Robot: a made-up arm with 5 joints. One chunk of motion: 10 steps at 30 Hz.
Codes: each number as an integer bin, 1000 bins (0 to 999) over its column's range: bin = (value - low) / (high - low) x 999, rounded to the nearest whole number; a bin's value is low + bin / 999 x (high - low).
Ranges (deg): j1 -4..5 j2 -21..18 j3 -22..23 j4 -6..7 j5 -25..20
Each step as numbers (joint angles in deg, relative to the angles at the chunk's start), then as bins.
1 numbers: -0.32 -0.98 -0.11 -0.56 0.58
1 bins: 408 513 486 418 568
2 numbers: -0.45 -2.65 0.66 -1.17 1.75
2 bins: 394 470 503 371 594
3 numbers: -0.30 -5.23 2.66 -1.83 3.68
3 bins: 411 404 547 320 637
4 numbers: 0.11 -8.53 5.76 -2.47 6.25
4 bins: 456 319 616 271 694
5 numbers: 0.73 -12.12 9.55 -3.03 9.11
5 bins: 525 227 700 228 757
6 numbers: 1.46 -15.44 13.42 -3.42 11.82
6 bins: 606 142 786 198 817
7 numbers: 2.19 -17.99 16.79 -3.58 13.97
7 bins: 687 77 861 186 865
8 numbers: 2.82 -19.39 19.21 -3.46 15.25
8 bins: 757 41 915 195 894
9 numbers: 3.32 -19.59 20.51 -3.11 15.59
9 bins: 813 36 944 222 901
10 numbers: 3.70 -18.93 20.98 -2.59 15.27
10 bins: 855 53 954 262 894
